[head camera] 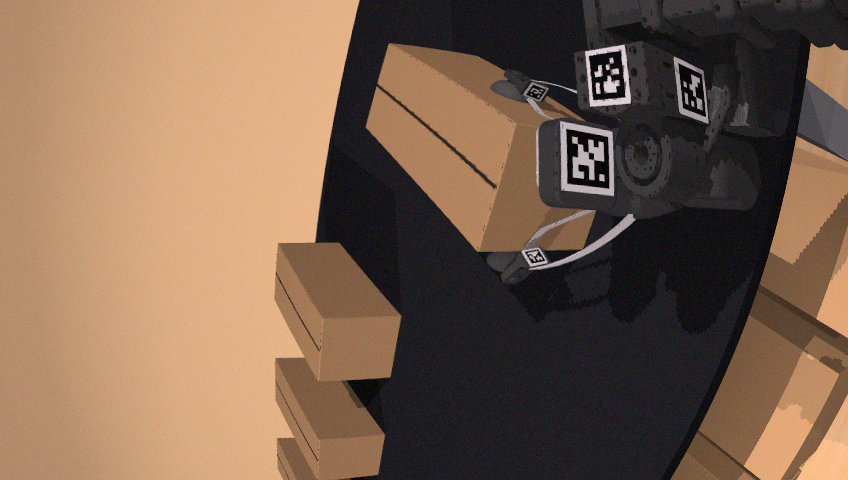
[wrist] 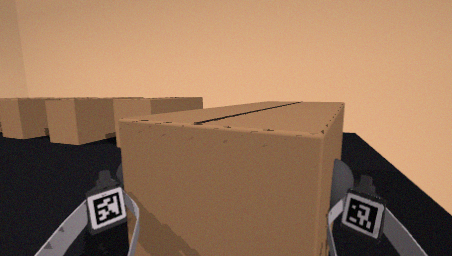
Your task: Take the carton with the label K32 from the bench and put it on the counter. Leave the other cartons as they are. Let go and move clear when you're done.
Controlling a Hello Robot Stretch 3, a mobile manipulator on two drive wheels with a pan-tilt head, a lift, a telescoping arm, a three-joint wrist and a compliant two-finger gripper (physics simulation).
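Frame: origin at the robot's base, x ahead, y left, z up, level; metres.
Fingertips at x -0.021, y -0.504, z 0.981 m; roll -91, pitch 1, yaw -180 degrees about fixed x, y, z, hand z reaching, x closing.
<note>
A point is followed by its place in that frame.
A large brown carton (head camera: pixel 428 160) {x -0.029, y -0.542, z 1.032 m} (wrist: pixel 270 200) with a dark seam along its top is between the fingers of my gripper (head camera: pixel 507 176) {x -0.021, y -0.504, z 0.981 m} (wrist: pixel 232 176) {x -0.021, y -0.504, z 0.981 m}. The gripper is shut on it, with one fingertip against each side near its closer end. The carton appears raised over the black surface (head camera: pixel 565 386) {x 0.179, y -0.466, z 0.914 m} (wrist: pixel 30 175); its underside is hidden. No label K32 can be read on the faces that show. Part of the carton is hidden behind the gripper body in the head view.
Smaller cartons (head camera: pixel 357 350) {x 0.216, y -0.843, z 0.975 m} (head camera: pixel 348 455) {x 0.424, y -0.896, z 0.977 m} (wrist: pixel 177 107) (wrist: pixel 95 120) stand in a row, at the lower left in the head view and the left in the wrist view. Large brown boxes (head camera: pixel 737 368) {x 0.314, y -0.583, z 0.270 m} (head camera: pixel 809 196) {x -0.046, y -0.432, z 0.270 m} show beyond the surface's right edge. A pale tan wall (head camera: pixel 148 208) {x 0.034, y -2.010, z 1.299 m} (wrist: pixel 250 50) lies behind.
</note>
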